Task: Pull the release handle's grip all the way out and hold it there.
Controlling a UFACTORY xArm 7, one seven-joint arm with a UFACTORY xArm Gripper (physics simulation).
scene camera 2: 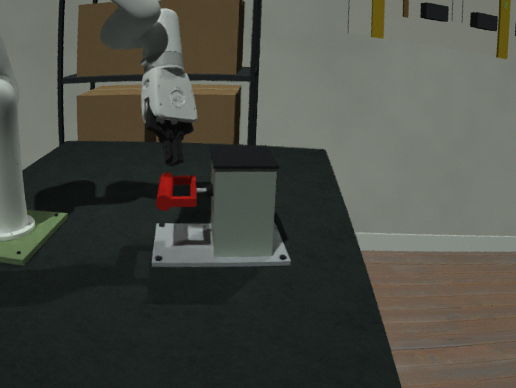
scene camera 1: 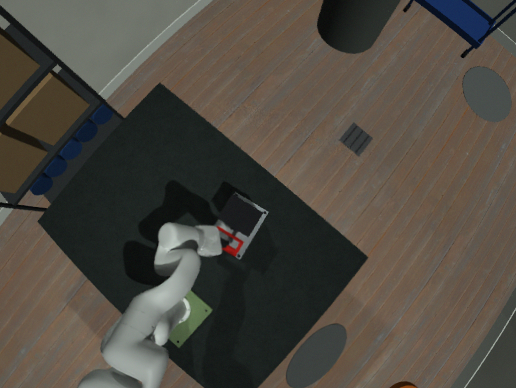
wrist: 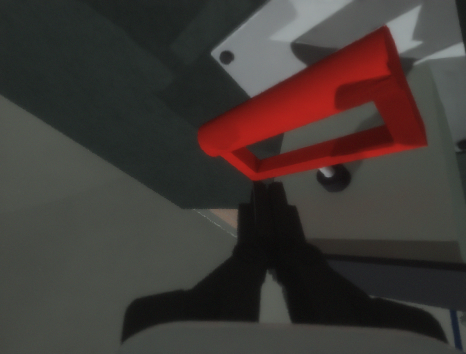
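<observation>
The red release handle (scene camera 1: pixel 233 249) (scene camera 2: pixel 164 192) (wrist: pixel 300 102) is an open frame with a thick round grip bar on its outer side. A short stretch of pale rod (scene camera 2: pixel 201 190) (wrist: pixel 326 171) shows between the frame and the dark collar on the grey-green housing (scene camera 2: pixel 244 212) (wrist: pixel 385 215). The housing has a dark top and stands on a pale base plate (scene camera 2: pixel 187 258) (wrist: pixel 245 70). My gripper (scene camera 2: pixel 174 163) (wrist: pixel 263 200) is shut and empty. Its fingertips are above the handle in scene camera 2, near the frame's inner bar in the wrist view. The arm hides the fingertips in scene camera 1.
The dark table top (scene camera 1: pixel 300 250) (scene camera 2: pixel 300 320) carries the device and the arm's green mounting plate (scene camera 1: pixel 197 320) (scene camera 2: pixel 42 235). A shelf rack (scene camera 2: pixel 254 100) with cardboard boxes (scene camera 2: pixel 215 112) stands behind the table. A dark cylinder (scene camera 1: pixel 355 25) stands on the floor.
</observation>
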